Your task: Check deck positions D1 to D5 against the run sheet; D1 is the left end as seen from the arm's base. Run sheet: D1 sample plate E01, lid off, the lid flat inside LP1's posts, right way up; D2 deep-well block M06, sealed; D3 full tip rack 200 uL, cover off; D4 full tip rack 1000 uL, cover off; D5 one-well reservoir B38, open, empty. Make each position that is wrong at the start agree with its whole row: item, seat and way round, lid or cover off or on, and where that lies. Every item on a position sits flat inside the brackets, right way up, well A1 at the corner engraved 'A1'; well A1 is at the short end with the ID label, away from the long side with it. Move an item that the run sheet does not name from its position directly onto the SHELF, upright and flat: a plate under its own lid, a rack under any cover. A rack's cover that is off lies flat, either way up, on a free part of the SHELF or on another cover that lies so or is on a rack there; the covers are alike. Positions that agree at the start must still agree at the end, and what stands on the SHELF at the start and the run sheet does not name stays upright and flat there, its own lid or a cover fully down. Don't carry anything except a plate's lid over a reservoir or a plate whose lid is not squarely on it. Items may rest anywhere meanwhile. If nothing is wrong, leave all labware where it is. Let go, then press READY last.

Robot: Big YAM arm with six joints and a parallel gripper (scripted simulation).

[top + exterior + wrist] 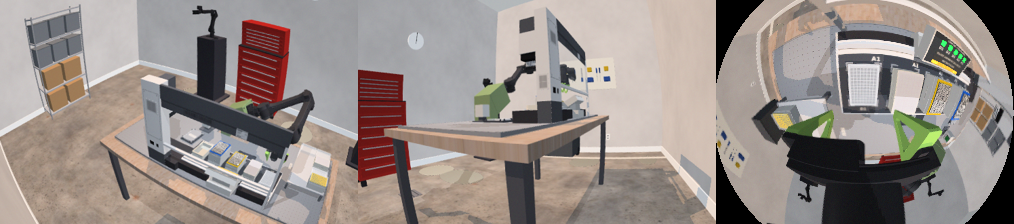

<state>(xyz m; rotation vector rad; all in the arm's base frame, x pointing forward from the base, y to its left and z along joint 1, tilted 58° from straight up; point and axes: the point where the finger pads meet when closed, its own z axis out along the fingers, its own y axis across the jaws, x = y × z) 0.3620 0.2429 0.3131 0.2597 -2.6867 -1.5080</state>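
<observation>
Now: hand 130 mm above the deep-well block, 120 mm to the left of it and 10 mm short of it. Also, from my hand: sample plate: 140 mm below; yellow-framed tip rack: 240 mm to the right, 110 mm below, 30 mm ahead; blue-framed tip rack: 360 mm to the right, 80 mm below, 50 mm ahead.
</observation>
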